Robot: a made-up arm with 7 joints. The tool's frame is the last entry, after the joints.
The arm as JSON. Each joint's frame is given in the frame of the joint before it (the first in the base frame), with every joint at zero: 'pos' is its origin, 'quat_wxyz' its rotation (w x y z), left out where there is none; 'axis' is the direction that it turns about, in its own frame. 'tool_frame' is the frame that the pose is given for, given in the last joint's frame.
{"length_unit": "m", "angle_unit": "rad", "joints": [
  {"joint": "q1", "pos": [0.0, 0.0, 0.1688], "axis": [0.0, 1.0, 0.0]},
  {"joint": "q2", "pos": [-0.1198, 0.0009, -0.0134], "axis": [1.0, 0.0, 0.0]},
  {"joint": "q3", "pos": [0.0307, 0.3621, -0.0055], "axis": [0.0, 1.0, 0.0]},
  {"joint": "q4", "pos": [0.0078, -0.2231, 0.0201], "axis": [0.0, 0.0, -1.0]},
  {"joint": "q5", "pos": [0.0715, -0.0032, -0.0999], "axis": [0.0, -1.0, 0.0]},
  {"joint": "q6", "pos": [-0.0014, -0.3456, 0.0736], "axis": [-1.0, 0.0, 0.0]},
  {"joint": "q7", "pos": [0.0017, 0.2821, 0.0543], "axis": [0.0, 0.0, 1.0]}
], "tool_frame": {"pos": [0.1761, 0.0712, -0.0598]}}
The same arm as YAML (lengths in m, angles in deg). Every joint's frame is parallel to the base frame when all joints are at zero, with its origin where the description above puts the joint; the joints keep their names.
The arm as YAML. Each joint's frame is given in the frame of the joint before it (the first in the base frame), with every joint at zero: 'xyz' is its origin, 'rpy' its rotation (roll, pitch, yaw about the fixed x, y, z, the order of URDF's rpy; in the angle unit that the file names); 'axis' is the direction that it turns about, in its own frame. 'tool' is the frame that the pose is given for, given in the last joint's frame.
units:
  length: m
  angle: deg
joints:
  - name: q1
    type: revolute
    origin:
      xyz: [0.0, 0.0, 0.1688]
      rpy: [0.0, 0.0, 0.0]
    axis: [0.0, 1.0, 0.0]
  - name: q2
    type: revolute
    origin:
      xyz: [-0.1198, 0.0009, -0.0134]
      rpy: [0.0, 0.0, 0.0]
    axis: [1.0, 0.0, 0.0]
  - name: q3
    type: revolute
    origin:
      xyz: [0.0307, 0.3621, -0.0055]
      rpy: [0.0, 0.0, 0.0]
    axis: [0.0, 1.0, 0.0]
  - name: q4
    type: revolute
    origin:
      xyz: [0.0078, -0.2231, 0.0201]
      rpy: [0.0, 0.0, 0.0]
    axis: [0.0, 0.0, -1.0]
  - name: q5
    type: revolute
    origin:
      xyz: [0.0715, -0.0032, -0.0999]
      rpy: [0.0, 0.0, 0.0]
    axis: [0.0, -1.0, 0.0]
  - name: q6
    type: revolute
    origin:
      xyz: [-0.0014, -0.3456, 0.0736]
      rpy: [0.0, 0.0, 0.0]
    axis: [-1.0, 0.0, 0.0]
  - name: q7
    type: revolute
    origin:
      xyz: [0.0017, 0.2821, 0.0543]
      rpy: [0.0, 0.0, 0.0]
    axis: [0.0, 0.0, 1.0]
tool:
  origin:
    xyz: [0.1761, 0.0712, -0.0598]
    rpy: [0.0, 0.0, 0.0]

